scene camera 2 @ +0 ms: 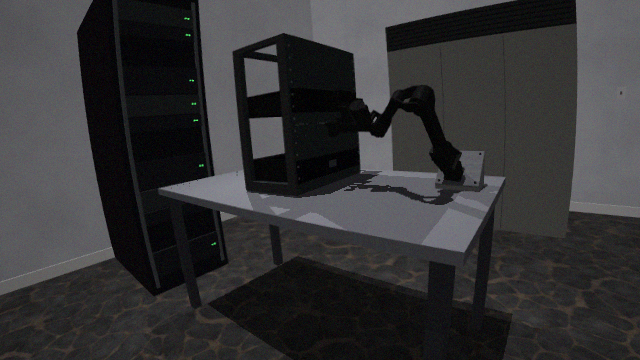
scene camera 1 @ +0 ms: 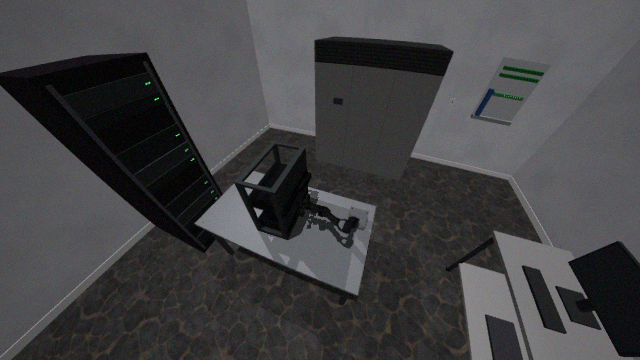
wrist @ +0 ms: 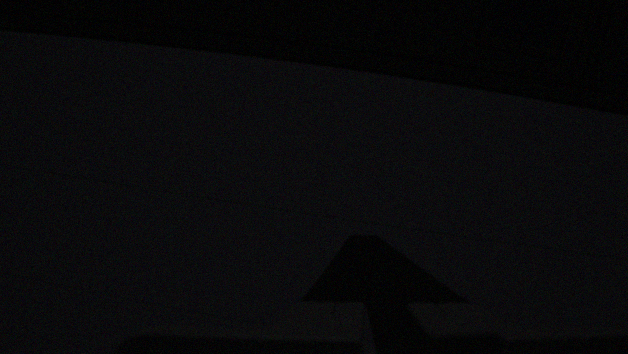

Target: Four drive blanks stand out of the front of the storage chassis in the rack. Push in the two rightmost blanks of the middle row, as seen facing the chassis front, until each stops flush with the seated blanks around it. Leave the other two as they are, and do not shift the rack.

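Pixels of known places: gripper, fingertip midpoint: (scene camera 2: pixel 324 124) (scene camera 1: pixel 294 202) (wrist: pixel 362 248); arm's base at its link origin: (scene camera 2: pixel 454 173) (scene camera 1: pixel 354 220).
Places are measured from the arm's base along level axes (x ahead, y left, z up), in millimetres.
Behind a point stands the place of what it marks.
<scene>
The rack (scene camera 1: pixel 255 187) {z 546, x 590, y 396 mm} (scene camera 2: pixel 286 115) {z 251, x 471, y 386 mm} stands upright on the table, its front towards the arm. The dark grey chassis front (scene camera 2: pixel 315 142) {z 139, x 470, y 247 mm} shows at middle height in scene camera 2. My gripper (scene camera 2: pixel 332 129) {z 206, x 479, y 175 mm} (wrist: pixel 362 248) {z 206, x 479, y 175 mm} is shut and empty, its tips close in front of the chassis front; contact cannot be told. In the wrist view the fingers are a dark wedge at lower middle against a very dark grey face, with a black band above. Single drive blanks, and which ones stand out, cannot be made out. In scene camera 1 the gripper is too dark to separate from the arm and rack.
The arm's base plate (scene camera 1: pixel 364 218) {z 31, x -73, y -38 mm} (scene camera 2: pixel 474 167) {z 23, x -69, y -29 mm} is on the table (scene camera 1: pixel 320 270) {z -55, x 108, y 487 mm} (scene camera 2: pixel 380 227) {z -55, x 30, y 491 mm}, opposite the rack front. A tall server cabinet (scene camera 1: pixel 60 120) (scene camera 2: pixel 97 130) stands beyond the rack. A grey cabinet (scene camera 1: pixel 370 110) (scene camera 2: pixel 470 125) is at the back wall.
</scene>
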